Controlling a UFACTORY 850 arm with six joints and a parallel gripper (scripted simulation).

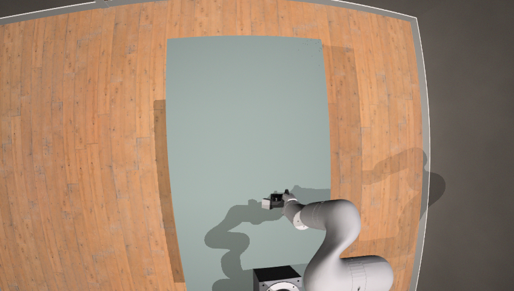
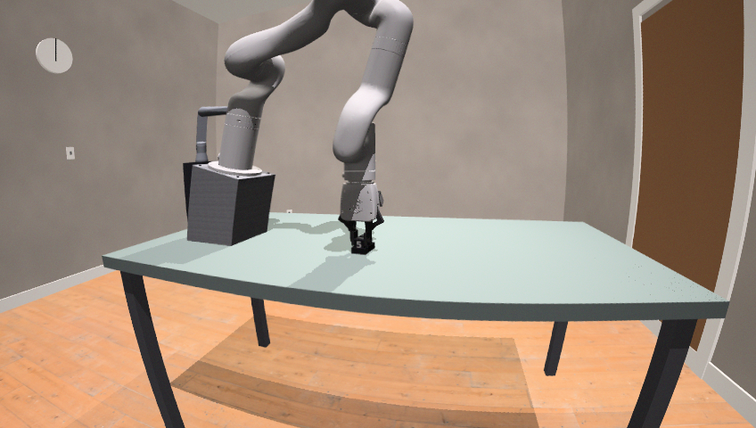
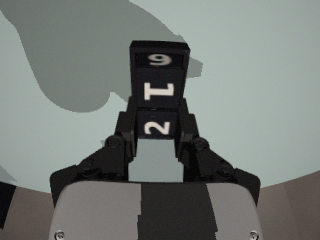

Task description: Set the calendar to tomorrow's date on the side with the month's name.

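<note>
The black cube is 10 mm below my hand. The rest, counted from my hand: black tray: 30 mm below, 20 mm to the left.
</note>
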